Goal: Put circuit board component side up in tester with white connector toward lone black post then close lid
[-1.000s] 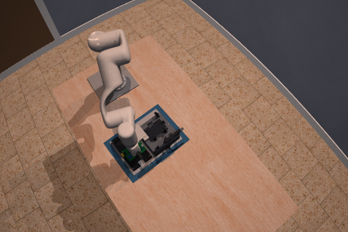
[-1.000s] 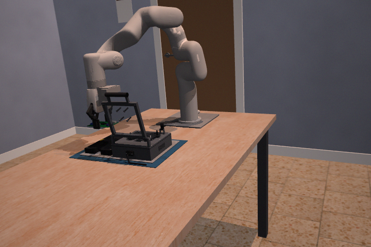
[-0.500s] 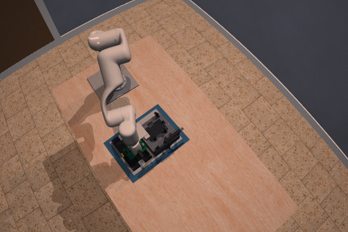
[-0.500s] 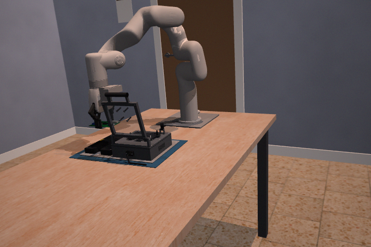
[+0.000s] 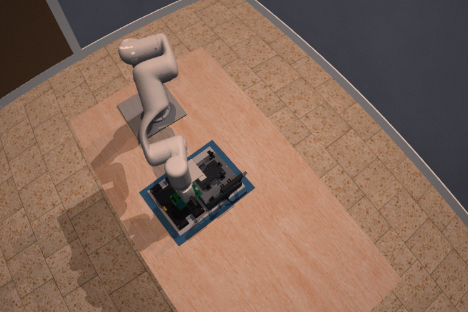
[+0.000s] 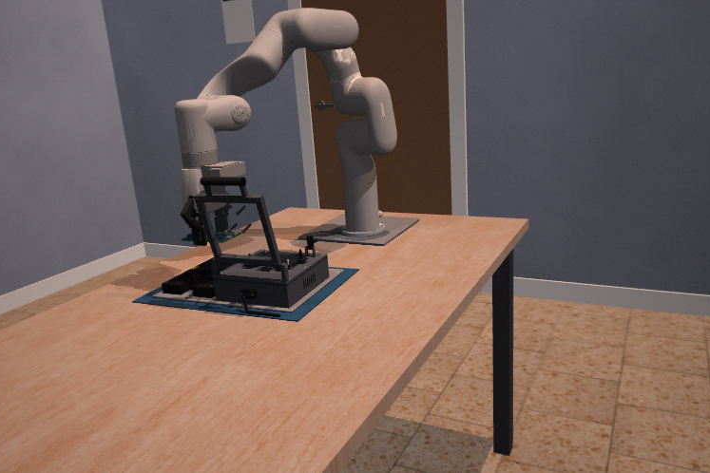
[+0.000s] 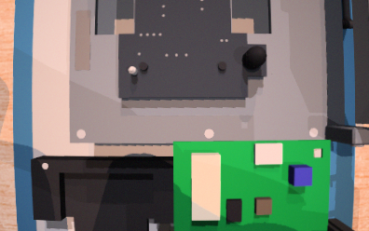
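Right now the tester lid is 140 mm to the left of my hand, 80 mm ahead of it and 60 mm above it. Also, from my hand: green circuit board (right at my hand).
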